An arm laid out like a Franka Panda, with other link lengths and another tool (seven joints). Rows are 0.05 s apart.
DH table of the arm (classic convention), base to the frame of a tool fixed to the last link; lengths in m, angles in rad. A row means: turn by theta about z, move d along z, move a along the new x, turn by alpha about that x. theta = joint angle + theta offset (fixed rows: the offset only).
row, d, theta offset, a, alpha
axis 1, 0.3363, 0.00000, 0.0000, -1.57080
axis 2, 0.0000, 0.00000, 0.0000, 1.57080
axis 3, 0.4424, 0.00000, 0.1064, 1.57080
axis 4, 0.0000, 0.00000, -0.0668, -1.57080
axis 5, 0.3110, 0.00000, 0.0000, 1.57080
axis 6, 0.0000, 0.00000, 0.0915, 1.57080
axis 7, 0.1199, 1.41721, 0.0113, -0.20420
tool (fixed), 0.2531, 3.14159, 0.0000, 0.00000
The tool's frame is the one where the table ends.
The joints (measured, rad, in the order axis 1, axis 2, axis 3, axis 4, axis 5, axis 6, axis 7), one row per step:
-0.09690 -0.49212 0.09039 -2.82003 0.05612 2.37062 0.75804
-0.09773 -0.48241 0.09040 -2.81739 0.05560 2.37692 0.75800
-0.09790 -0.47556 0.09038 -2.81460 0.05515 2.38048 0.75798
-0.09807 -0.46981 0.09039 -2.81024 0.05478 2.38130 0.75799
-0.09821 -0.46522 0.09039 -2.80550 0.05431 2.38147 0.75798
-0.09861 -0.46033 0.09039 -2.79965 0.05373 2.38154 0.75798
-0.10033 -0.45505 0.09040 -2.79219 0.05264 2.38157 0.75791
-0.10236 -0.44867 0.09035 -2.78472 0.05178 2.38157 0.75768
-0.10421 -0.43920 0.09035 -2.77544 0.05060 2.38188 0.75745
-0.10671 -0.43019 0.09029 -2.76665 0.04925 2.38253 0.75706
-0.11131 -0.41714 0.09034 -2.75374 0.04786 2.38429 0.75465
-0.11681 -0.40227 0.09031 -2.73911 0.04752 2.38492 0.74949
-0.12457 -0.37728 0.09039 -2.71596 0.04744 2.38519 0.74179
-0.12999 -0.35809 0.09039 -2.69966 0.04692 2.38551 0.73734
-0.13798 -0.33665 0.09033 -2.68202 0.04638 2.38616 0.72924
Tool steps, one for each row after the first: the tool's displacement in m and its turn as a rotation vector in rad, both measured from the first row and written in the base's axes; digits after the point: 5 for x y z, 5 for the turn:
0.00282 -0.00033 -0.00085 0.00016 0.00076 -0.00030
0.00498 -0.00047 -0.00122 0.00027 0.00125 -0.00003
0.00707 -0.00053 -0.00101 0.00044 0.00182 0.00023
0.00923 -0.00061 -0.00047 0.00046 0.00150 0.00063
0.01193 -0.00076 0.00035 0.00042 0.00047 0.00086
0.01546 -0.00133 0.00159 0.00001 -0.00171 0.00028
0.01889 -0.00194 0.00257 -0.00010 -0.00279 -0.00068
0.02312 -0.00256 0.00342 -0.00020 -0.00290 -0.00112
0.02727 -0.00342 0.00420 -0.00046 -0.00331 -0.00201
0.03367 -0.00491 0.00537 -0.00062 -0.00492 -0.00271
0.04041 -0.00657 0.00652 0.00010 -0.00535 -0.00232
0.05071 -0.00892 0.00772 0.00179 -0.00389 -0.00147
0.05791 -0.01072 0.00797 0.00294 -0.00142 -0.00156
0.06571 -0.01353 0.00789 0.00418 0.00161 -0.00060

